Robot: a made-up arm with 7 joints.
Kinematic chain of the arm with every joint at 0, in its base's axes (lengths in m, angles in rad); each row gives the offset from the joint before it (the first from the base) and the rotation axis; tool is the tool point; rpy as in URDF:
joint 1: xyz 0.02 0 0.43 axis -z
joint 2: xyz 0 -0.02 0.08 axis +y
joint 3: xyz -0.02 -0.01 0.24 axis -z
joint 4: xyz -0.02 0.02 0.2 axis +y
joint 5: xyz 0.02 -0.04 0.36 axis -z
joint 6: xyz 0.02 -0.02 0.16 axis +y
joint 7: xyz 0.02 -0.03 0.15 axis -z
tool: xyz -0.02 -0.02 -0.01 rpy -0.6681 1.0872 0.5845
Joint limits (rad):
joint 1: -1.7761..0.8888
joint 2: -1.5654..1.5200
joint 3: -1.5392..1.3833
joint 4: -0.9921..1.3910
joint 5: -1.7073..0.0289
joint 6: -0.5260..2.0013
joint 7: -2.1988..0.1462
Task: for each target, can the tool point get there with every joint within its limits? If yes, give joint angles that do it. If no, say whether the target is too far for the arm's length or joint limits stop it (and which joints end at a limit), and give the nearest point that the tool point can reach.
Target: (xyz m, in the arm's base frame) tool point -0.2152 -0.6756 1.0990
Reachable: yes | joints -1.1546 -1.0840 0.7185 0.1409 -1.3354 1.7778 -0.1353
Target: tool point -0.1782 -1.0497 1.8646
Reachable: no: too far | nearest point -0.1083 -0.6797 1.3871 | short by 0.608 m
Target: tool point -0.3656 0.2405 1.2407
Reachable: yes | joints -1.1903 -0.3506 -0.9022 1.0043 -0.9747 0.5840 -0.4145
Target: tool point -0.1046 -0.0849 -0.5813
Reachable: no: joint limits stop it (at a limit: joint 1, joint 2, joint 4) | nearest point 0.2064 -0.3826 -0.0623 | short by 0.674 m
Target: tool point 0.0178 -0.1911 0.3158
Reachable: no: joint limits stop it (at a limit: joint 1, joint 2, joint 4, joint 6) | nearest point 0.1048 -0.4108 0.1568 | short by 0.285 m
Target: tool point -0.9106 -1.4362 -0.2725
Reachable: no: too far | nearest point -0.5360 -0.8581 0.1315 | short by 0.799 m
